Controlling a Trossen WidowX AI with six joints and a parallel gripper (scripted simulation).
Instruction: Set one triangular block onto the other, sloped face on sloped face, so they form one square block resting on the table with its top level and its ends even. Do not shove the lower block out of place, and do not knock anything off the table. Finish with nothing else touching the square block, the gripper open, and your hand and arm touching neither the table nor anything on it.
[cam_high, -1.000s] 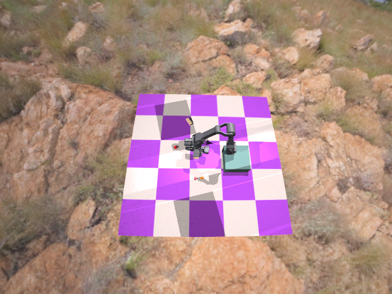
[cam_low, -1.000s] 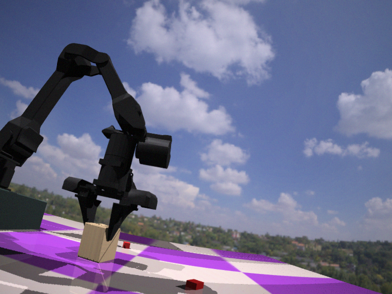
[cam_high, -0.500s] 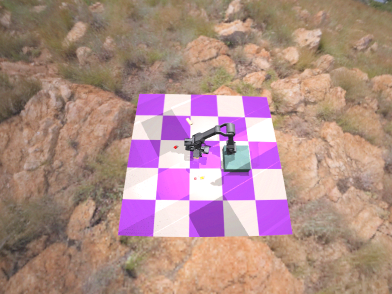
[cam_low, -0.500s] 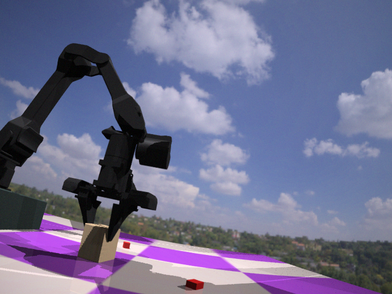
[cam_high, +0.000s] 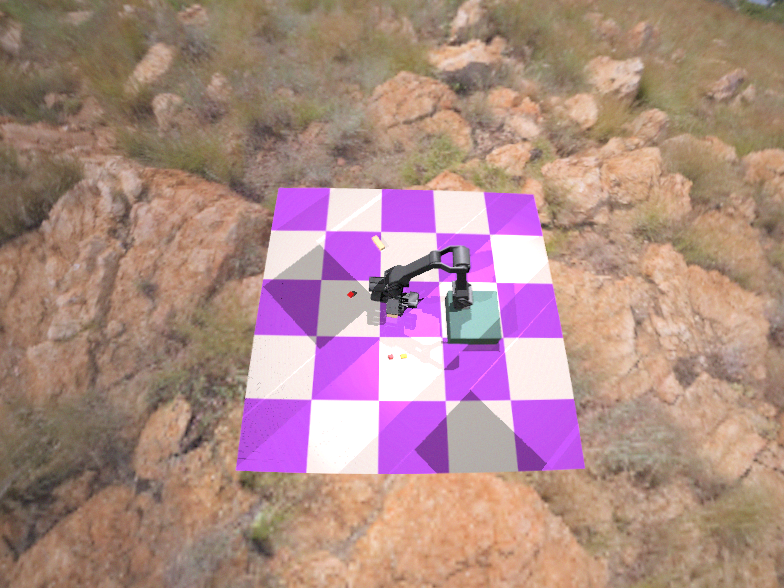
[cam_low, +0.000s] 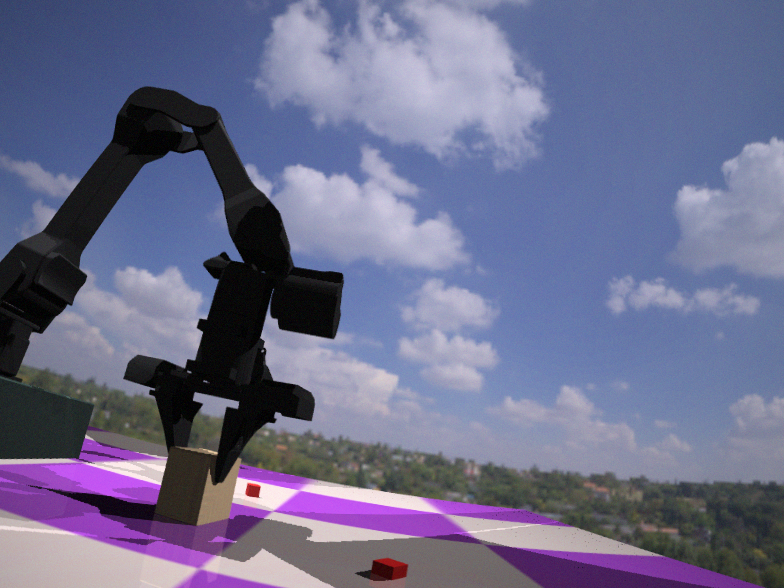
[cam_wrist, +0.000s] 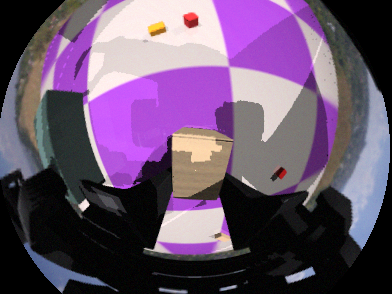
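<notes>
Now: gripper tip 1 cm to the left of the square block and 1 cm below it. From my gripper tip the other things lie so: red cube 1 cm ahead, 21 cm to the left, 3 cm below; yellow piece 4 cm behind, 21 cm to the left, 3 cm below; tan piece 7 cm ahead, 32 cm to the right, 3 cm below.
</notes>
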